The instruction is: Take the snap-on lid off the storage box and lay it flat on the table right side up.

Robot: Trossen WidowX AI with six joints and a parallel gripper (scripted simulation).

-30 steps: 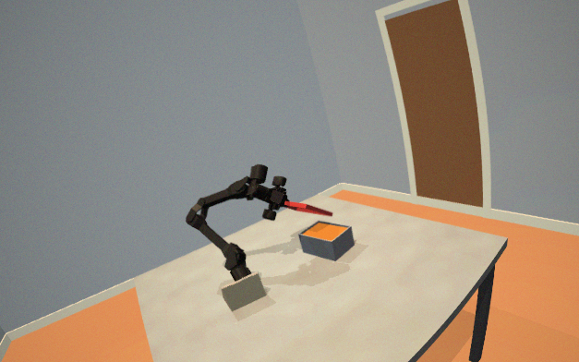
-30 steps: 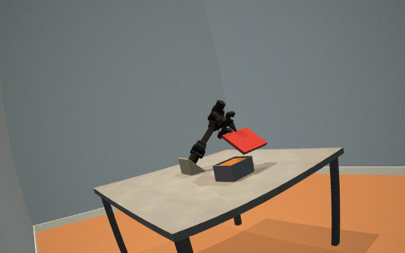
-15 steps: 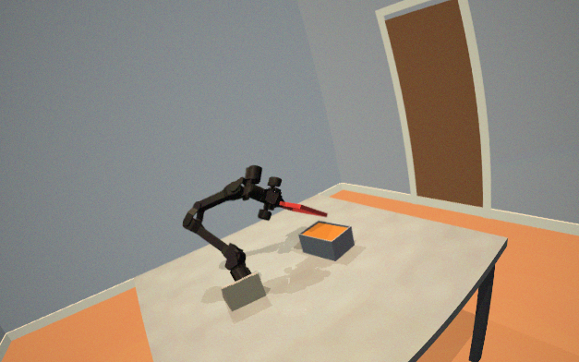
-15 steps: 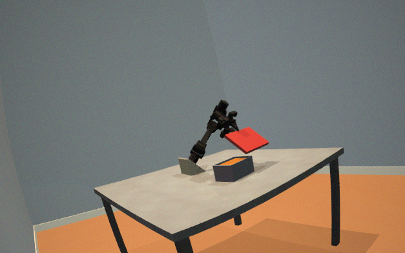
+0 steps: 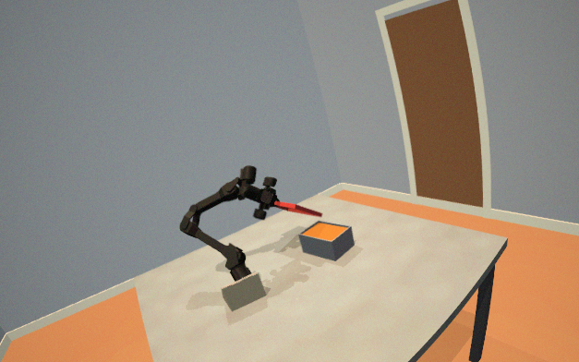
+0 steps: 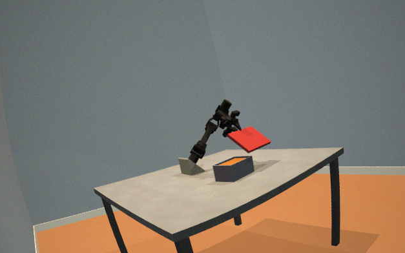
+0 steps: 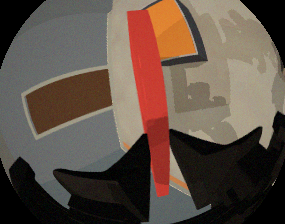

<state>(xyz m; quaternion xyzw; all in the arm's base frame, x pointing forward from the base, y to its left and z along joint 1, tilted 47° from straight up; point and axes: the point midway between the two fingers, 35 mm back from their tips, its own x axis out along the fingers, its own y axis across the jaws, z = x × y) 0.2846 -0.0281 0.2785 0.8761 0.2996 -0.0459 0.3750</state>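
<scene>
Now: gripper tip 70 mm short of the red lid, 10 mm to the right of it and 50 mm above it. The rest, counted from my gripper tip: storage box 90 mm ahead, 180 mm to the right, 180 mm below.
</scene>
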